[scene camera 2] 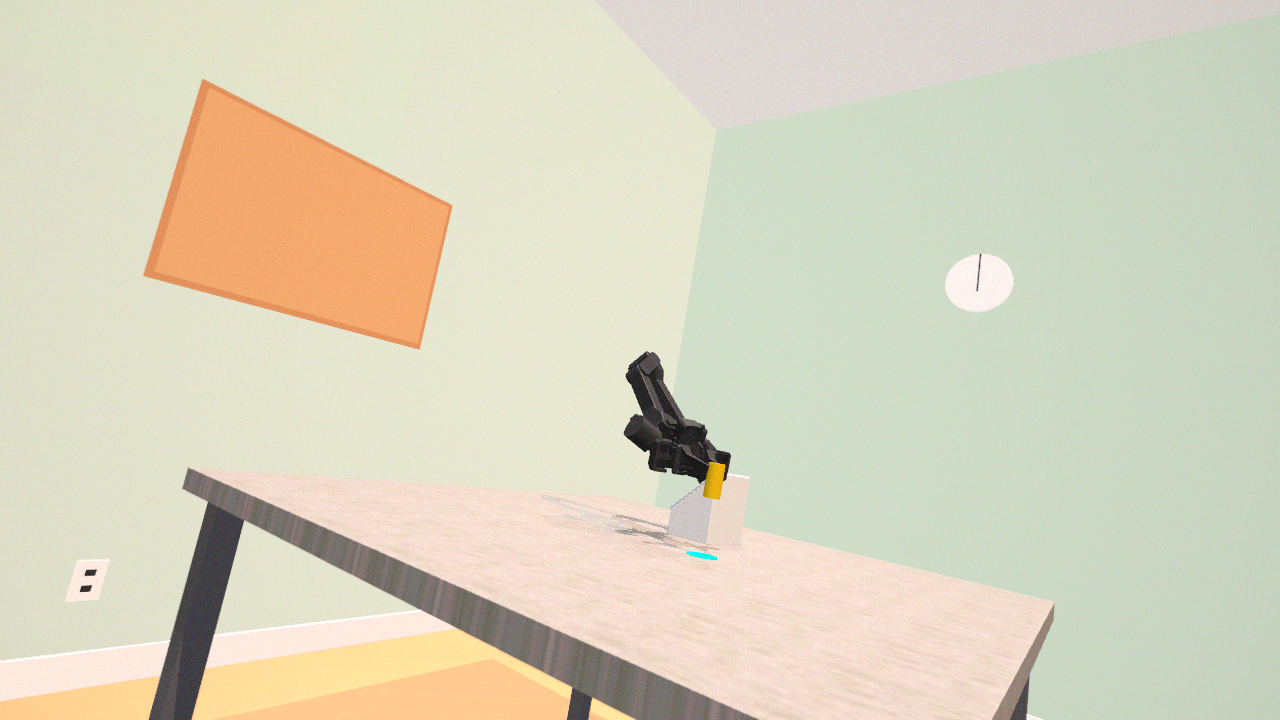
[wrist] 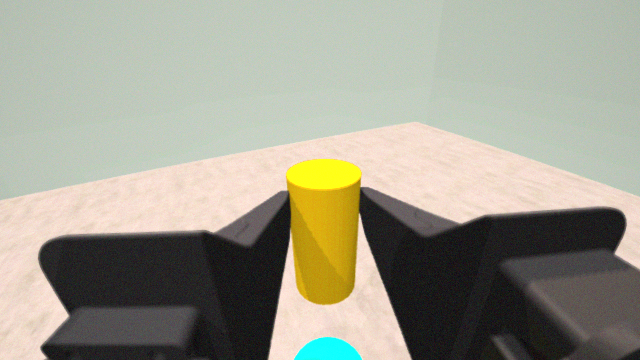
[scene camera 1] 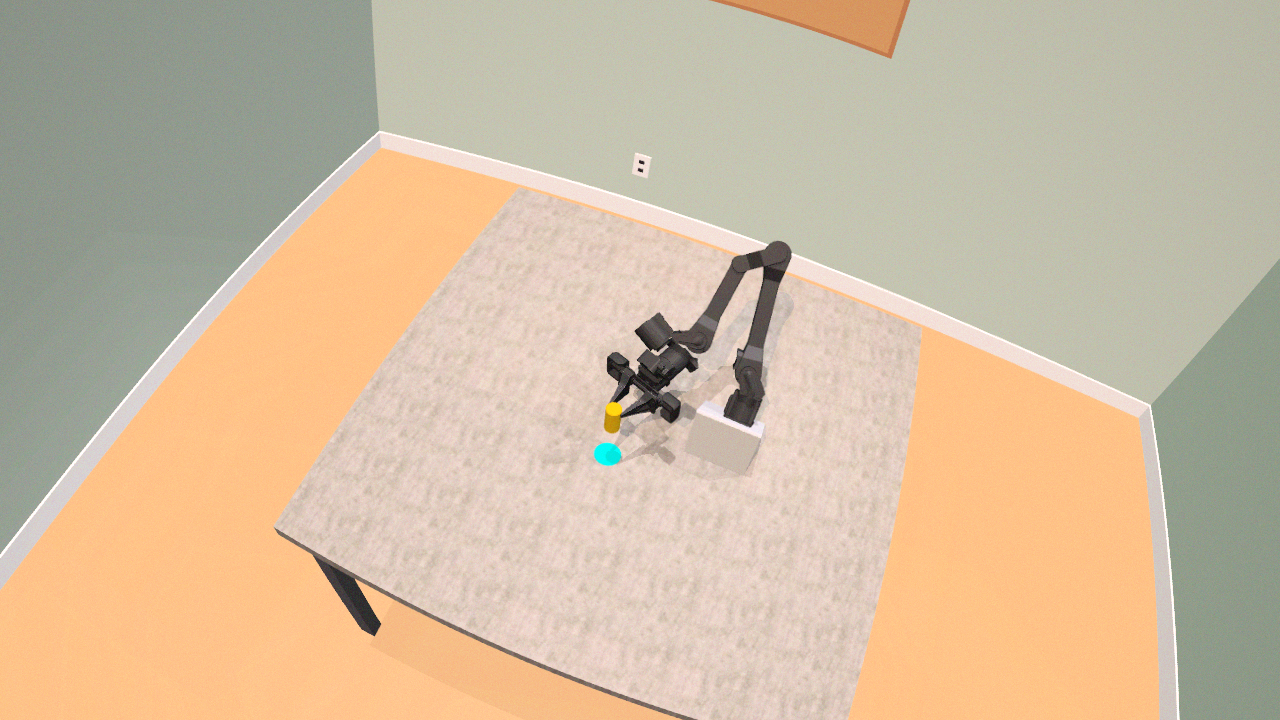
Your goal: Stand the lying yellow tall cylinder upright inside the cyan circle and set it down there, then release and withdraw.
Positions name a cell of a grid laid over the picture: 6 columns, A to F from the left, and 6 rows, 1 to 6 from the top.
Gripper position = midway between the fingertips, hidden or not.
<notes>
My gripper (scene camera 1: C4) holds a yellow cylinder (wrist: D4).
My gripper also shows in scene camera 2 (scene camera 2: D4) and in the wrist view (wrist: D4).
</notes>
